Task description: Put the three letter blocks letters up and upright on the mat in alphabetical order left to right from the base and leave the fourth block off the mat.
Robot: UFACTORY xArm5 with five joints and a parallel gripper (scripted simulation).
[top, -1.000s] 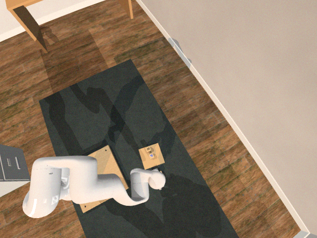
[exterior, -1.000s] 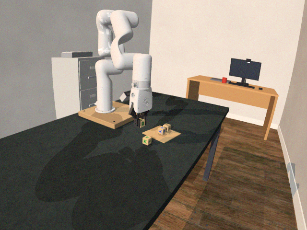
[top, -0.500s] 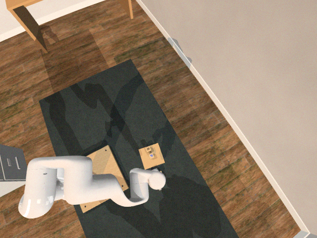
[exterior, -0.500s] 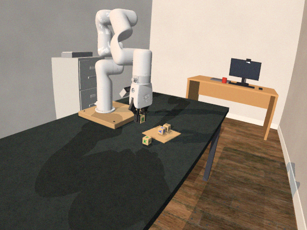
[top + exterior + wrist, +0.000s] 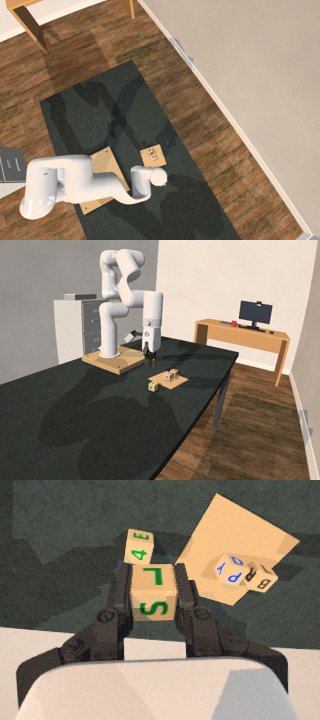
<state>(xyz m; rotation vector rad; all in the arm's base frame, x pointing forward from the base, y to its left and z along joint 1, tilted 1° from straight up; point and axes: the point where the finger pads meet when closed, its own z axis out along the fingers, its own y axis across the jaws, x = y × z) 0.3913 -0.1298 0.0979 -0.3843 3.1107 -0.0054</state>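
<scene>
My hand is 30 mm short of the tan mat, 120 mm to the right of it and 120 mm above it. From my hand the other things lie so: green-lettered block 10 mm below.
</scene>
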